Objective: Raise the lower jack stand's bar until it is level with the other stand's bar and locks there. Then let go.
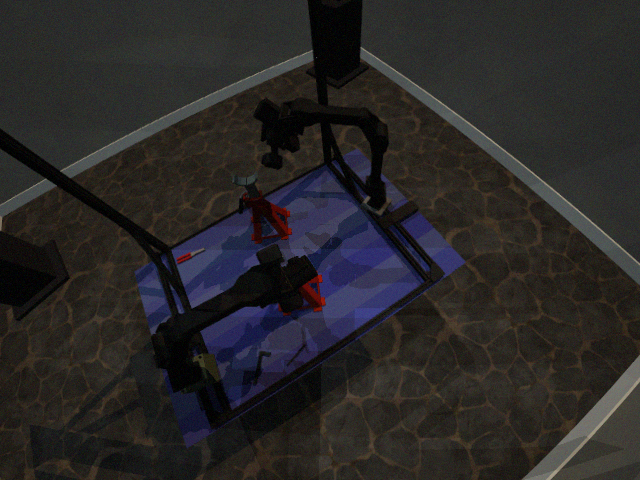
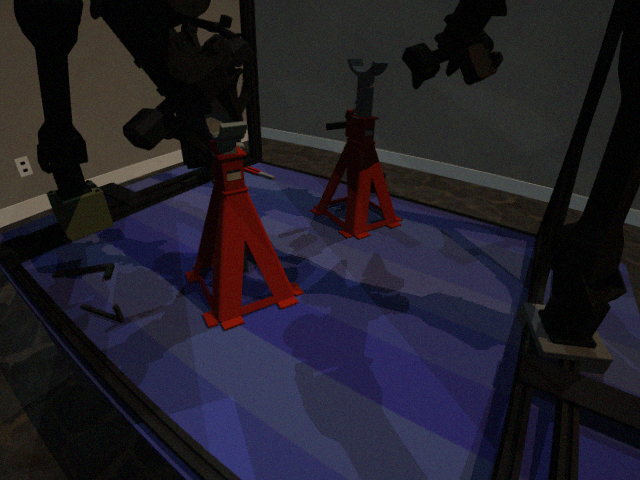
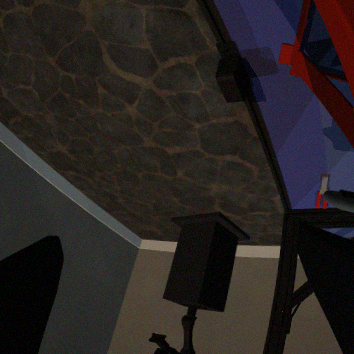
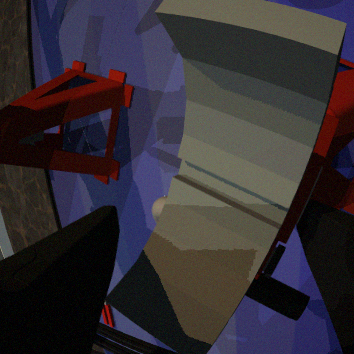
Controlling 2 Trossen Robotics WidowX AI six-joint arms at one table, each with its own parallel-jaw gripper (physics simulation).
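Pixels of known places: left gripper, fingertip midpoint: (image 1: 262, 152) (image 2: 431, 81) (image 3: 181, 245); right gripper, fingertip midpoint: (image 2: 227, 141) (image 4: 209, 216); left arm's base, origin of the base link: (image 1: 376, 202) (image 2: 565, 328); right arm's base, origin of the base link: (image 1: 191, 373) (image 2: 74, 191).
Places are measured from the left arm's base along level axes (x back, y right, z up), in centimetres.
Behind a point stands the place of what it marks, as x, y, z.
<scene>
Two red jack stands stand on the blue mat (image 2: 392, 361) {-24.7, -7.8, -3.0}. The near stand (image 2: 232, 232) {-48.8, -1.0, 9.6} (image 1: 311, 295) {-49.8, -3.4, 6.0} has its grey bar low, with only the saddle (image 2: 230, 130) {-47.8, -0.3, 23.7} (image 4: 246, 140) {-49.3, 1.8, 22.5} showing above the red body. The far stand (image 2: 359, 180) {-34.1, 27.5, 7.9} (image 1: 268, 216) {-35.5, 29.1, 9.5} (image 4: 63, 126) {-32.5, 39.2, -2.6} (image 3: 326, 88) {-33.9, 37.4, 7.1} has its bar (image 2: 365, 88) {-34.6, 31.4, 25.6} (image 1: 248, 181) {-34.8, 32.1, 28.7} raised well higher. My right gripper (image 2: 227, 129) {-51.0, 4.6, 20.9} (image 1: 289, 281) {-51.0, 4.6, 20.9} (image 4: 209, 216) {-51.0, 4.6, 20.9} is shut on the near stand's saddle from above. My left gripper (image 2: 450, 62) (image 1: 269, 139) is open and empty, high in the air beside the far stand's top.
A black frame (image 2: 103, 371) {-59.4, -20.0, -1.0} (image 1: 361, 323) {-46.9, -23.3, -1.0} runs round the mat, with upright posts (image 2: 249, 77) {-71.7, 61.8, 24.1} at the corners. Small dark tools (image 2: 82, 269) {-80.6, -2.2, -2.1} (image 2: 103, 312) {-68.6, -10.2, -2.4} (image 1: 258, 361) {-79.2, -0.8, -2.0} lie near the mat's edge, and a red-and-white tool (image 1: 190, 254) {-66.7, 53.4, -2.6} lies behind the near stand.
</scene>
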